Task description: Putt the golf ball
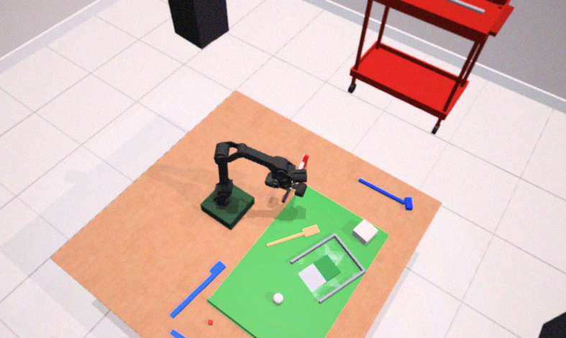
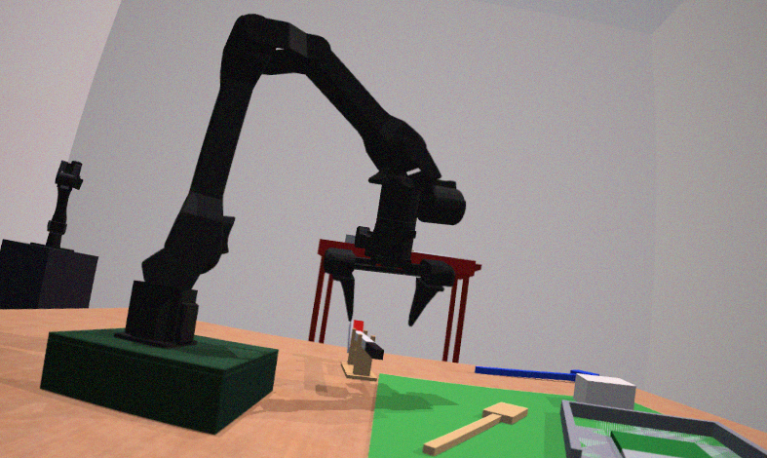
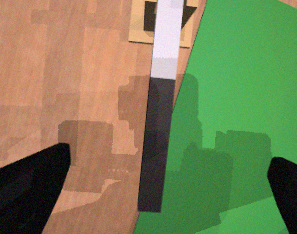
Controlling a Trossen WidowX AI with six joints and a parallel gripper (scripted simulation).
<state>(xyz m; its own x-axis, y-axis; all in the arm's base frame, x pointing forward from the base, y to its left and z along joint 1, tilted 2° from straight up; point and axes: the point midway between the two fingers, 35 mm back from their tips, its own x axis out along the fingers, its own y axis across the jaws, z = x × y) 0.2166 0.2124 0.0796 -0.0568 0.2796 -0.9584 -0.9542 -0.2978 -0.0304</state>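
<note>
Right now the red putter is 100 mm to the left of my gripper tip, 40 mm below it and 40 mm behind it. From my gripper tip the other things lie so: wooden stand: 120 mm to the left, 70 mm below, 40 mm behind; then green mat: 270 mm ahead, 210 mm to the right, 100 mm below; then white block: 390 mm ahead, 90 mm to the left, 80 mm below.
</note>
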